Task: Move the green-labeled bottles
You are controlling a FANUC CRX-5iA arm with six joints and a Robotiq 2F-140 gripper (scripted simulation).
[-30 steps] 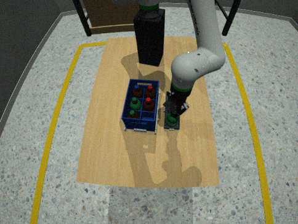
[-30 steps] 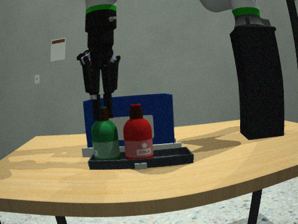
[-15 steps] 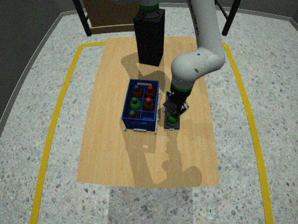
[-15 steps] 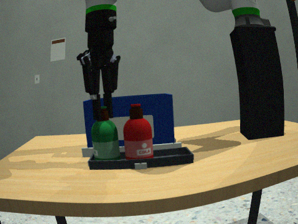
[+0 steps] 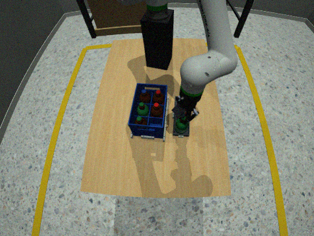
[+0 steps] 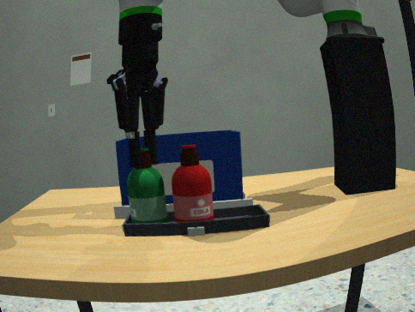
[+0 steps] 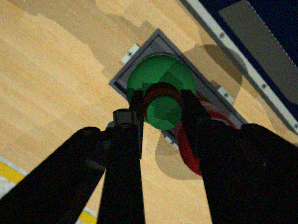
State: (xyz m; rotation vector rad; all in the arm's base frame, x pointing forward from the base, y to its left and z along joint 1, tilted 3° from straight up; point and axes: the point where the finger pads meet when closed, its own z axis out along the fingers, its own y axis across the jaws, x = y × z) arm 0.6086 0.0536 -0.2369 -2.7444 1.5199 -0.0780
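Right now my hand is 8 cm past the red cola bottle, 2 cm to the right of it and 8 cm above it. From my hand the other things lie so: blue crate: 11 cm behind, 18 cm to the right, 8 cm below; tray: 9 cm behind, 2 cm to the left, 15 cm below.
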